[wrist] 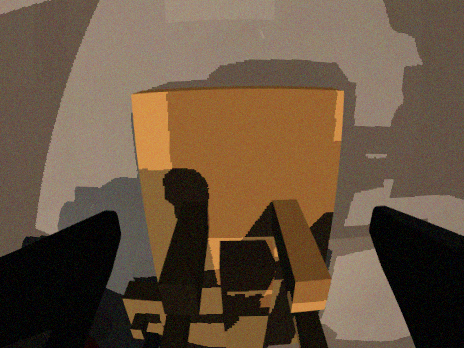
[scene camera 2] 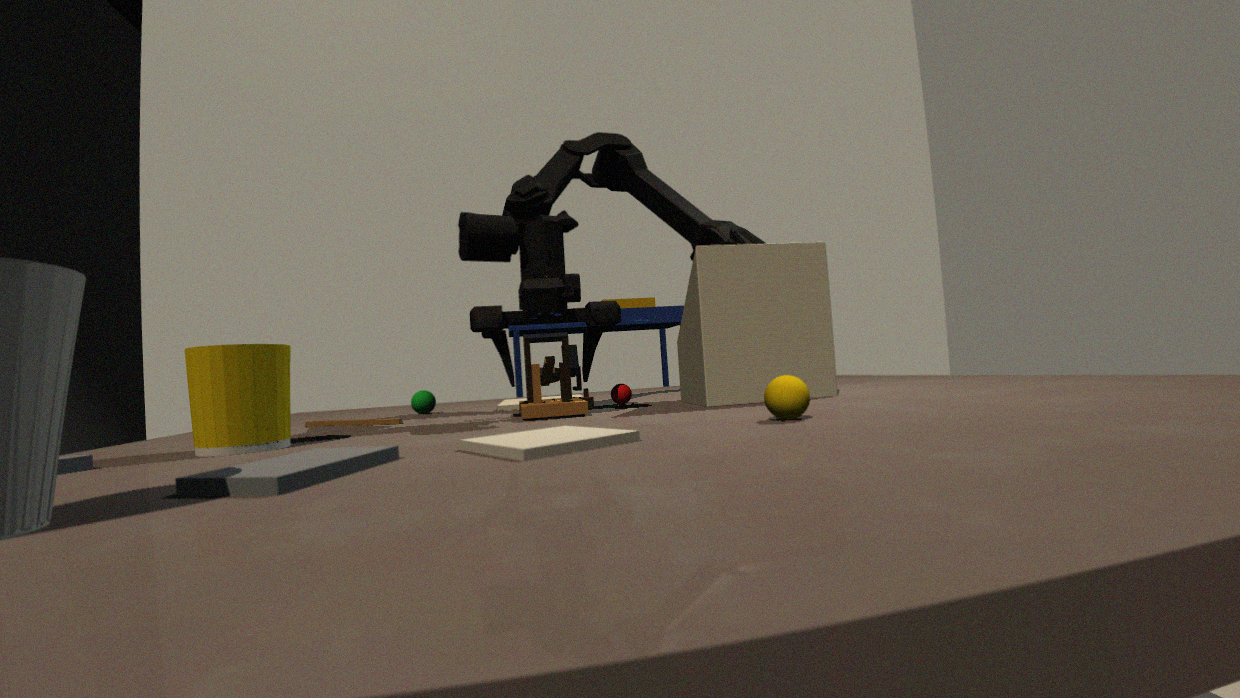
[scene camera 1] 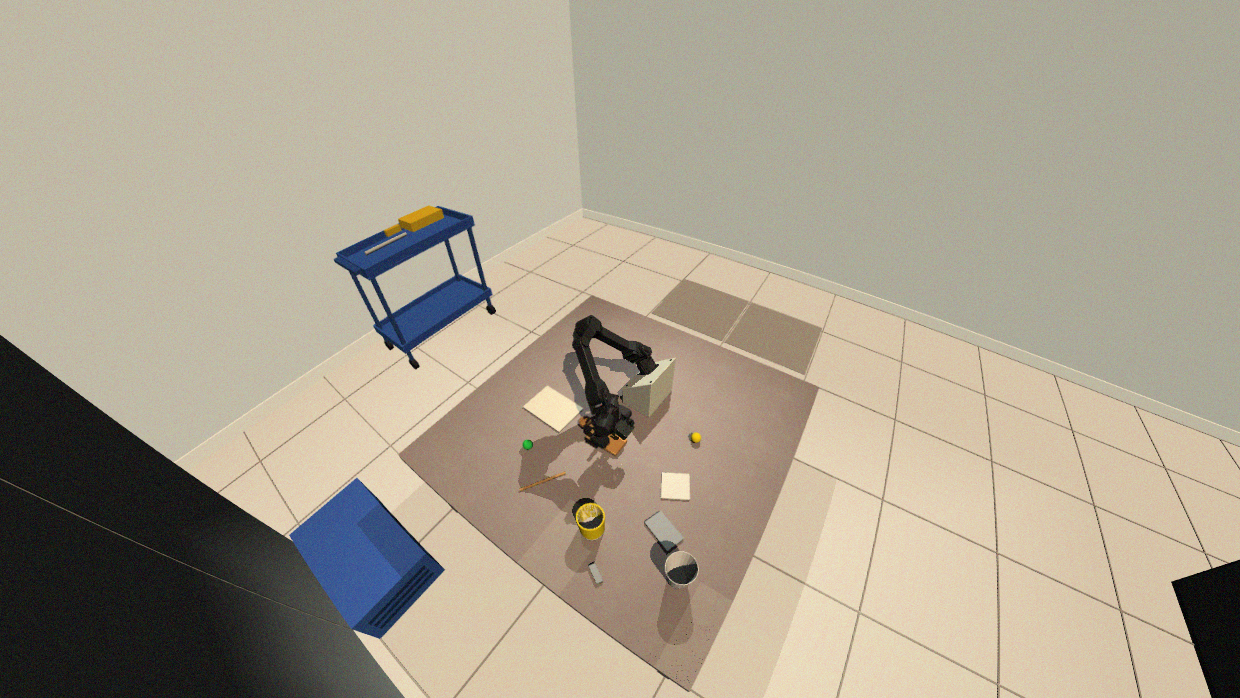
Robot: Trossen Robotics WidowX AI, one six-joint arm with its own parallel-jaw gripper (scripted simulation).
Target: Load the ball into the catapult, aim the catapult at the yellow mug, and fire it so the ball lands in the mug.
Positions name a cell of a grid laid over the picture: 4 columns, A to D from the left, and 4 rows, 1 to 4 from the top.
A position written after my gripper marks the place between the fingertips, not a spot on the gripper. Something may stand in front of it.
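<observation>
My gripper (scene camera 2: B3), (wrist: C3), (scene camera 1: B3): open, holding nothing. Yellow mug (scene camera 2: A3), (scene camera 1: B3): in view, but out of frame in the wrist view. Yellow ball (scene camera 2: C3): in view, but out of frame in the wrist view.
</observation>
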